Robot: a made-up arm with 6 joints.
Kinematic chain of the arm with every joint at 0, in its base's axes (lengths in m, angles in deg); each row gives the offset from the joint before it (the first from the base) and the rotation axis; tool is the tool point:
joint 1: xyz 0 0 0.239 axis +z
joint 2: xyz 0 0 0 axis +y
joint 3: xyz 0 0 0.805 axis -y
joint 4: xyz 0 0 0 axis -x
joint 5: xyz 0.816 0 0 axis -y
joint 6: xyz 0 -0.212 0 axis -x
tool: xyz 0 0 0
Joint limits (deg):
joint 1: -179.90..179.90
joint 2: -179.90..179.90
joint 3: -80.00..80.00
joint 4: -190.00..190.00
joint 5: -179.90..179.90
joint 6: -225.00..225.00
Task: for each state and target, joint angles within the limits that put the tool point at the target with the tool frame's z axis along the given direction. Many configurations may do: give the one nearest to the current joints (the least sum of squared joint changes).
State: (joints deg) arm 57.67 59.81 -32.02 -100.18 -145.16 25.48
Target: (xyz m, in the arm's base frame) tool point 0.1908 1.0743 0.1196 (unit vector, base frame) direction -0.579 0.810 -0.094
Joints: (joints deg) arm 78.55 46.52 7.94 -97.13 -142.43 14.88
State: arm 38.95 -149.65 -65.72 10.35 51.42 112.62
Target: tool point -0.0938 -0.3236 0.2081 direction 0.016 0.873 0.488
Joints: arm 37.89 -179.75 -75.91 21.09 43.46 119.87
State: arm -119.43 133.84 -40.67 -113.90 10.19 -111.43
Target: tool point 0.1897 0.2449 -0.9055 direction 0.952 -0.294 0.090
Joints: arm -106.07 149.10 14.34 -122.69 -5.44 -144.56
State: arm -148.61 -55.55 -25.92 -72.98 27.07 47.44
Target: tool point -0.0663 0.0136 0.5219 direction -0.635 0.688 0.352
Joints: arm -123.51 -82.16 -56.34 -72.77 2.75 7.25
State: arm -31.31 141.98 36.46 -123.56 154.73 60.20
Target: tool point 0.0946 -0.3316 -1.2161 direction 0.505 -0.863 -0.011
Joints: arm -66.46 141.36 54.58 -77.54 145.81 96.82
